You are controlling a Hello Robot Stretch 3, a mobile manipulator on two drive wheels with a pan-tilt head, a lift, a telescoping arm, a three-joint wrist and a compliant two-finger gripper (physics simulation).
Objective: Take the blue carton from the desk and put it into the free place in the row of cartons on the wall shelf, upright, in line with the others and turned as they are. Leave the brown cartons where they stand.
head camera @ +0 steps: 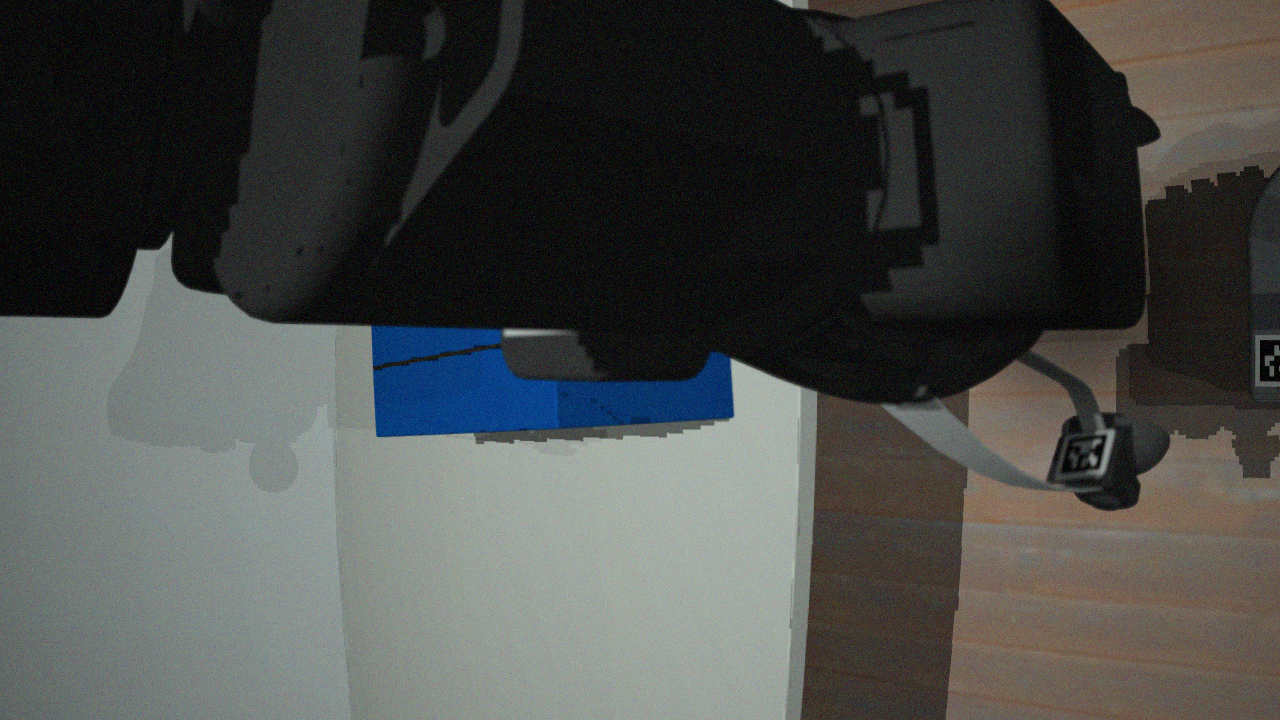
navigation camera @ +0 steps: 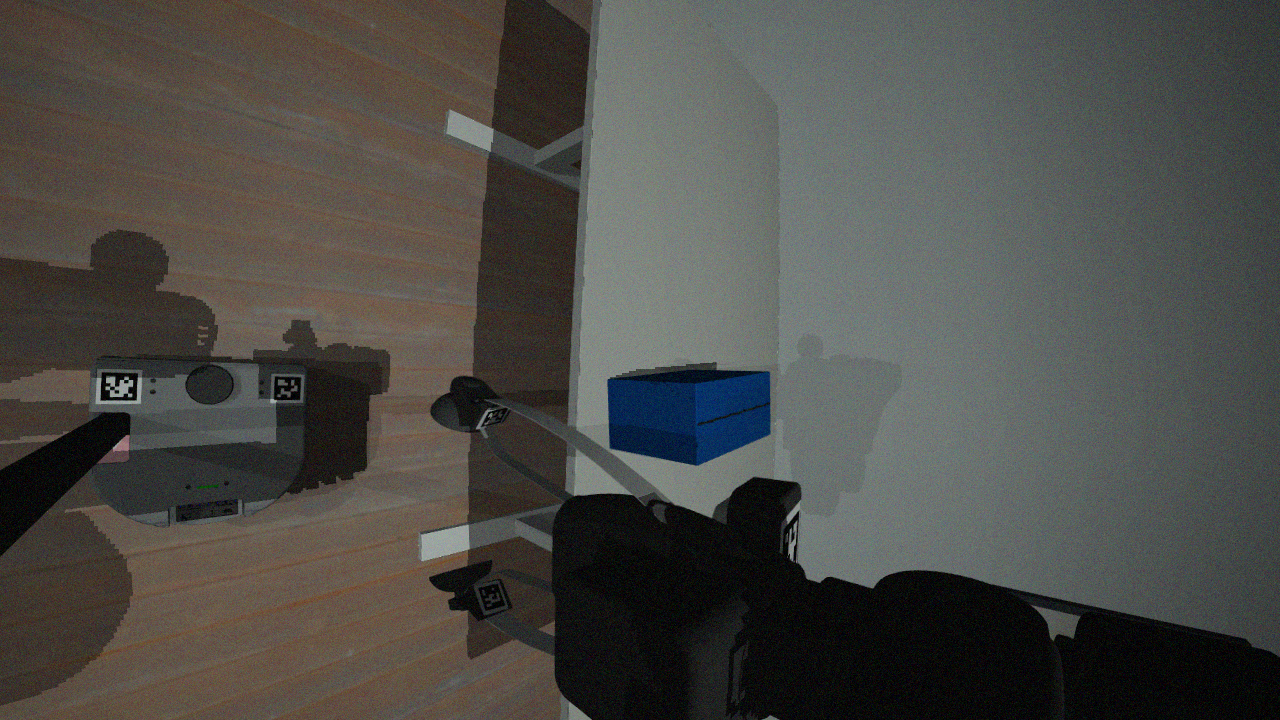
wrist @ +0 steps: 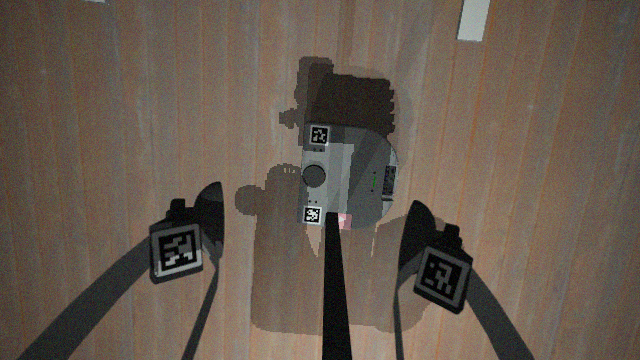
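Seen in the pictures: gripper, fingertip midpoint: [navigation camera: 449, 487] [wrist: 315, 217]; robot's base at its link origin: [navigation camera: 210, 382] [wrist: 316, 168].
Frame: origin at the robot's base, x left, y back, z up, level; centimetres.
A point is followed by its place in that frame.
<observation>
The blue carton [head camera: 465, 394] @(z 90.0, x -61.6, y -2.8 cm) [navigation camera: 689, 420] @(z 88.7, x -51.5, y 0.8 cm) stands on the pale desk [head camera: 572, 582] @(z 72.0, x -70.5, y -21.4 cm) [navigation camera: 680, 223] @(z 72.0, x -70.5, y -37.3 cm), close to the wall. In the head camera the dark wrist and arm hide part of it. My gripper [navigation camera: 465, 497] @(z 96.3, x -12.8, y 2.4 cm) [wrist: 315, 217] @(z 96.3, x -12.8, y 2.4 cm) is open, with nothing between its two fingers. The fingers point away from the wall, out past the desk's front edge and over the floor, and are apart from the carton. In the head camera one fingertip shows at the right and the other is hidden. The wall shelf and the brown cartons do not show in these views.
My base [head camera: 1263, 277] @(z 16.0, x -14.9, y 9.9 cm) [navigation camera: 223, 434] @(z 15.9, x -2.4, y 9.2 cm) [wrist: 370, 165] @(z 16.0, x -5.2, y 17.2 cm) stands on the wooden floor [navigation camera: 358, 134] @(z 0.0, x -25.5, y -65.8 cm) [wrist: 550, 200] @(z 0.0, x 3.5, y 86.0 cm) in front of the desk. White desk feet [navigation camera: 469, 131] [wrist: 472, 22] reach out from under the desk. The grey wall [head camera: 161, 582] @(z 98.4, x -126.4, y -30.7 cm) [navigation camera: 1029, 268] @(z 133.4, x -126.3, y -33.3 cm) runs along its back.
</observation>
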